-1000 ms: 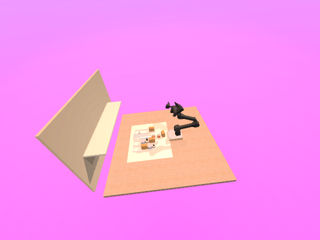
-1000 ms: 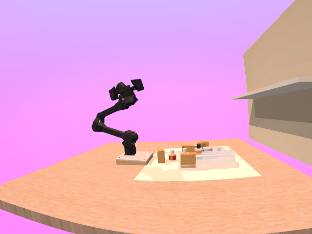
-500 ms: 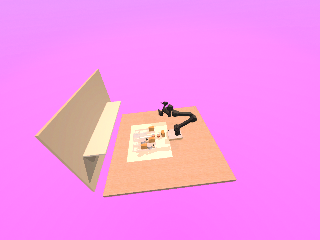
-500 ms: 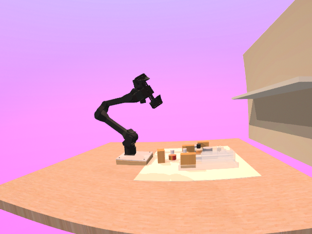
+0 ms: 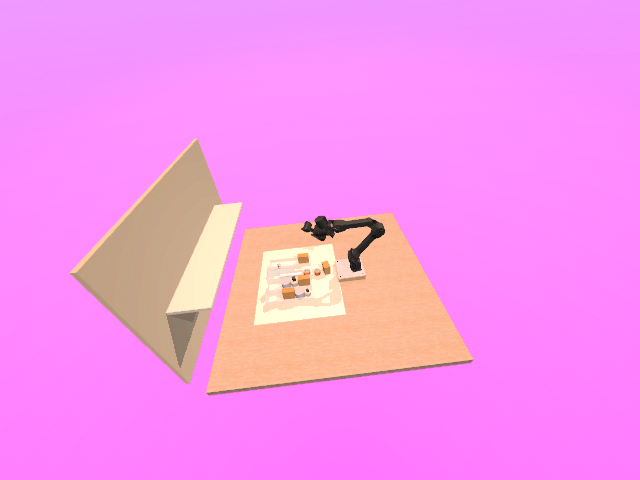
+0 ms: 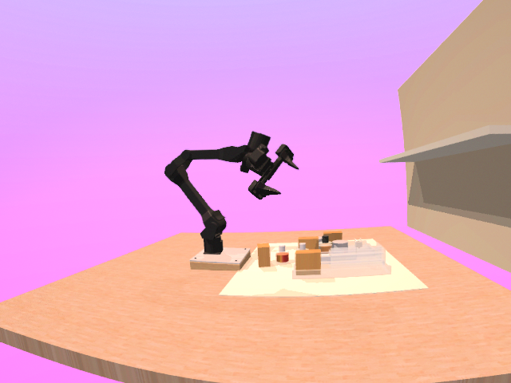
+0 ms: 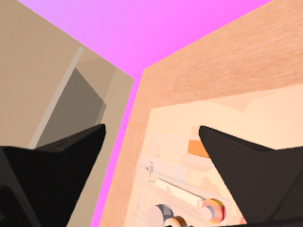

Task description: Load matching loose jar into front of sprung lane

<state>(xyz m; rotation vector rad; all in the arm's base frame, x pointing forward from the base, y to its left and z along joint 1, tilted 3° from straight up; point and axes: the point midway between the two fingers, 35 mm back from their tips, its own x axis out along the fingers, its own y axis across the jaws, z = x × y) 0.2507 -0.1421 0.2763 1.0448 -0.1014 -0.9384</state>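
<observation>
Now: the block 90 mm behind my gripper tip, 110 mm to the left of it and 250 mm below it. Round my gripper tip: shelf 550 mm ahead, 60 mm to the left, 80 mm above; then clear lane rack 190 mm ahead, 60 mm to the left, 270 mm below.
</observation>
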